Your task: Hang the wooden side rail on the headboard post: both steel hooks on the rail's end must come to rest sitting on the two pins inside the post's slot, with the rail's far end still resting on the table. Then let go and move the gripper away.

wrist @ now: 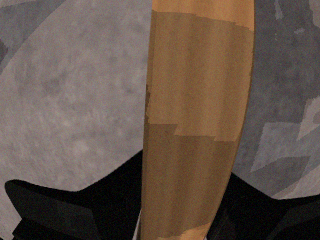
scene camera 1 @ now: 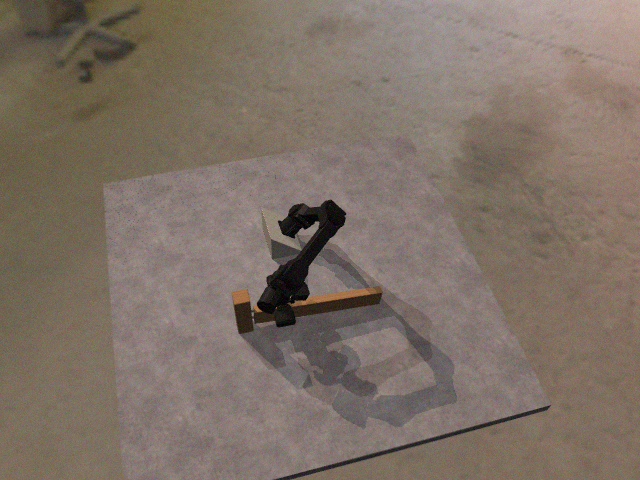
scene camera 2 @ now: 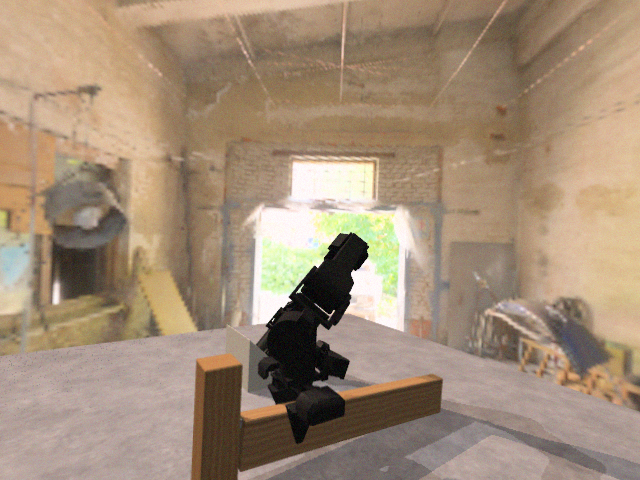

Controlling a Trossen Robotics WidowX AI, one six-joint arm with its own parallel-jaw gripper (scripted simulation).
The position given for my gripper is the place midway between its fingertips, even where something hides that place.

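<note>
Looking through scene camera 1, I can see a wooden side rail (scene camera 1: 338, 301) and my gripper (scene camera 1: 281, 313). The wrist view shows me the rail (wrist: 200, 67) as well as the gripper (wrist: 173, 156). In scene camera 2 I see my gripper (scene camera 2: 294, 437).
</note>
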